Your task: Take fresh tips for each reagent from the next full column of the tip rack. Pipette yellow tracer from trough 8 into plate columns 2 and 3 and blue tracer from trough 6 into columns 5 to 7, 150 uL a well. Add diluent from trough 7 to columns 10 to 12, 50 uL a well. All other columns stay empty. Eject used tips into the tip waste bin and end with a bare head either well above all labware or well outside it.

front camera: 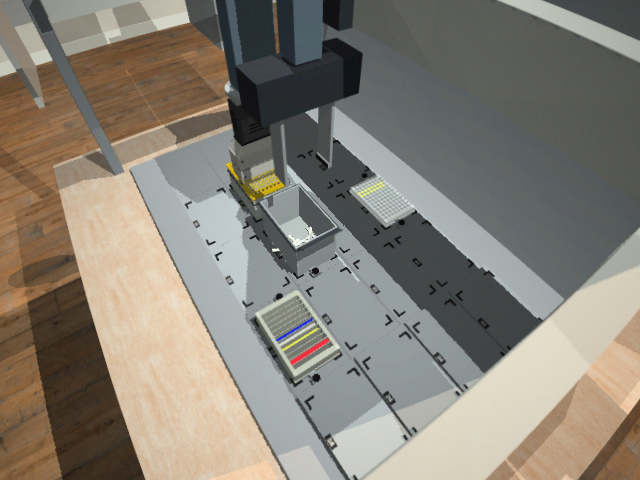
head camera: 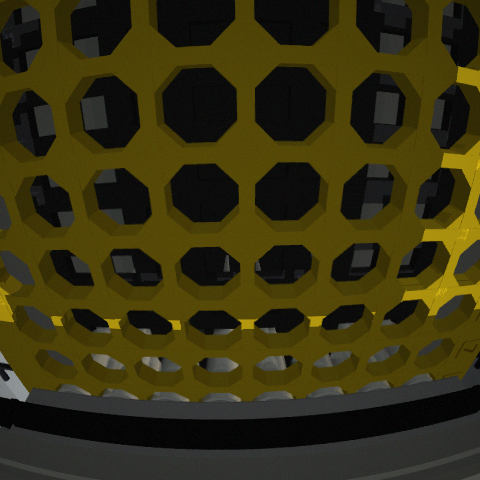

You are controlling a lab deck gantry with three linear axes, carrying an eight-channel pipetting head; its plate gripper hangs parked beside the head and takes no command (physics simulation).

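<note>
The pipetting head (front camera: 252,155) is down at the yellow tip rack (front camera: 267,184) (head camera: 246,155). In the head camera view several rows of rack holes look empty; pale tip or nozzle parts show in the lowest rows, and whether tips sit on the head is hidden. The parked plate gripper (front camera: 303,174) hangs beside the head with its two fingers wide apart and empty. The well plate (front camera: 390,201) has two yellow columns near its far end; its other wells look pale. The trough rack (front camera: 331,347) shows blue, whitish, yellow and red strips. The tip waste bin (front camera: 316,254) holds loose white tips (front camera: 302,237).
The bin stands close in front of the tip rack, between it and the trough rack. A small white piece (front camera: 276,251) shows beside the bin's left wall. The dark gantry block (front camera: 294,85) hangs over the back of the deck. A grey post (front camera: 85,98) stands at the left.
</note>
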